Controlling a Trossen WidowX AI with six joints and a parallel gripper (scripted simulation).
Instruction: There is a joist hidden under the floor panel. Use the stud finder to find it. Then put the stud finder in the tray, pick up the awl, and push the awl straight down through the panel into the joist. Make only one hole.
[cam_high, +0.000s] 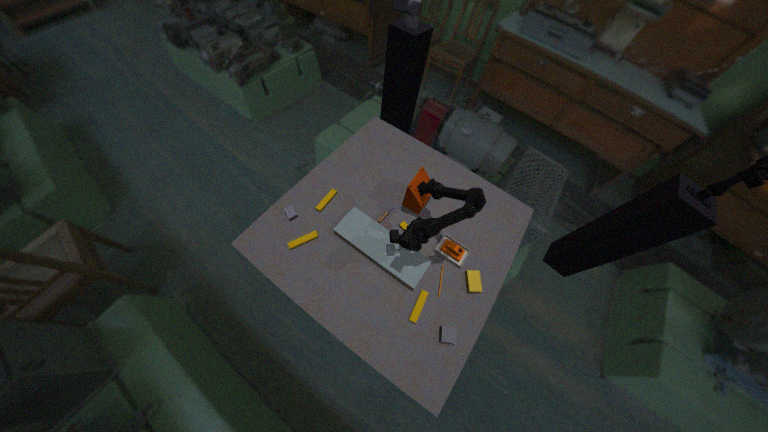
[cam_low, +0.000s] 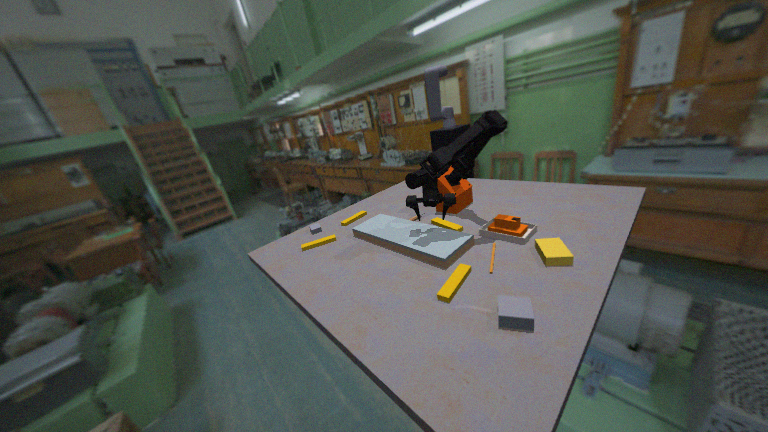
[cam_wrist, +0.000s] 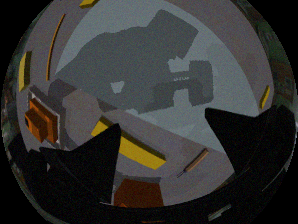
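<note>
The awl lies 20 cm to the right of my gripper tip, 10 cm behind it and 7 cm below it. From my gripper tip the other things lie so: stud finder (23 cm to the left, 18 cm behind, 3 cm below); then thin orange stick (26 cm to the left, 7 cm below); then tray (21 cm to the left, 18 cm behind, 6 cm below).
</note>
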